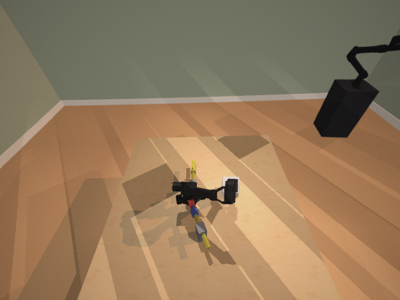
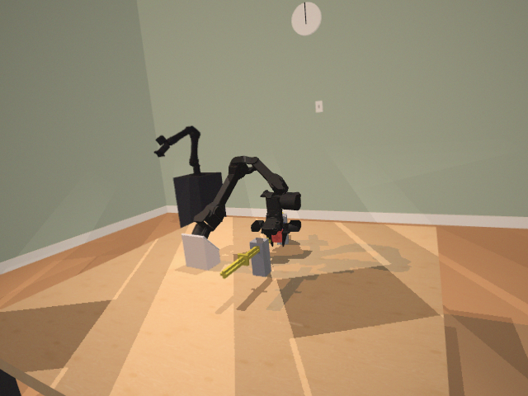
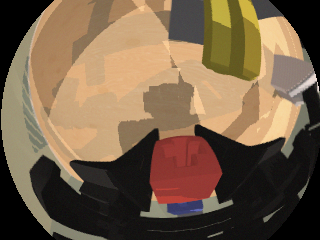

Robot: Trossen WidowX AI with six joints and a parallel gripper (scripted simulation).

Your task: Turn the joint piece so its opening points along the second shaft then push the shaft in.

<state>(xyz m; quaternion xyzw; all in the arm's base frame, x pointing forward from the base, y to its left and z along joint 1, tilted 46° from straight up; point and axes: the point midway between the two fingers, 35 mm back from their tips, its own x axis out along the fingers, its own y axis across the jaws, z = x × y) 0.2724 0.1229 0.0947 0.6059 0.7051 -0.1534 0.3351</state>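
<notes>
My gripper tip is 10 mm to the right of the red square joint piece and 40 mm below it.
</notes>
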